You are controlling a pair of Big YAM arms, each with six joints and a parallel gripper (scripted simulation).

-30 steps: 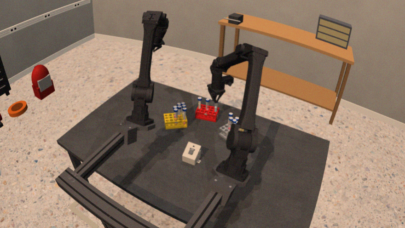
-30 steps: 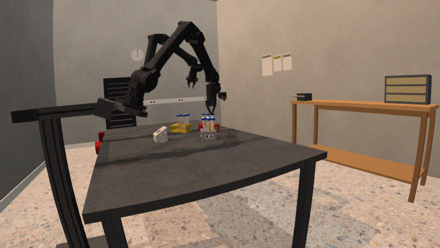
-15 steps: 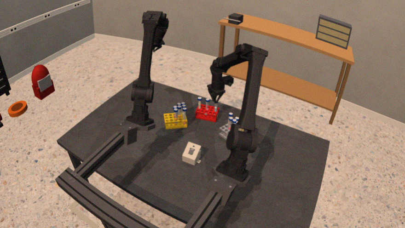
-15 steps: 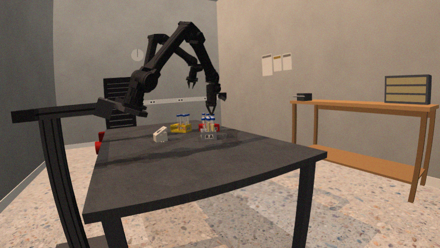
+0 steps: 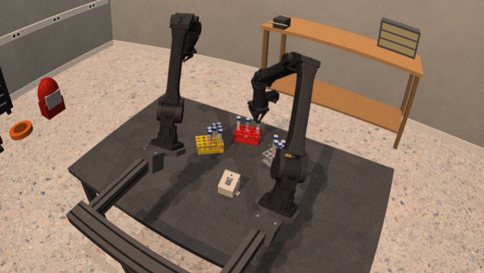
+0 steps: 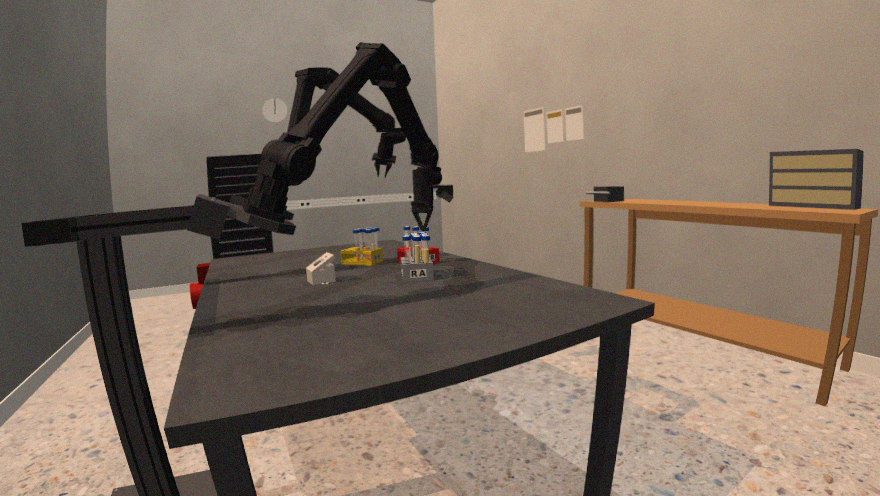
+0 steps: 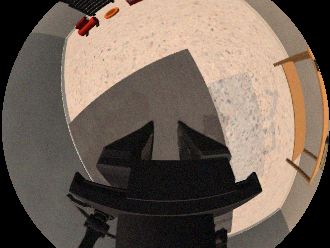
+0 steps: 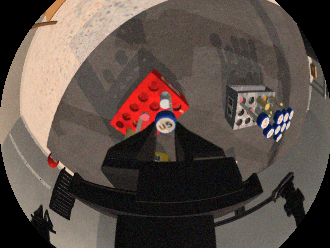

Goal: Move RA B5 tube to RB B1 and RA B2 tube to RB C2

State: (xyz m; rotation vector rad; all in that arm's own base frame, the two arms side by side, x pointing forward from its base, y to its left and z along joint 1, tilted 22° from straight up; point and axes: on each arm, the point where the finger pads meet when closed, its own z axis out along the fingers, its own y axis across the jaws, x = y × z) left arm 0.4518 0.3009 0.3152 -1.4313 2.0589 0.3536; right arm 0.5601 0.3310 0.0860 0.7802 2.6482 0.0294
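Right now my right hand is 10 cm above the red rack, 4 cm to the right of it and 1 cm past it.
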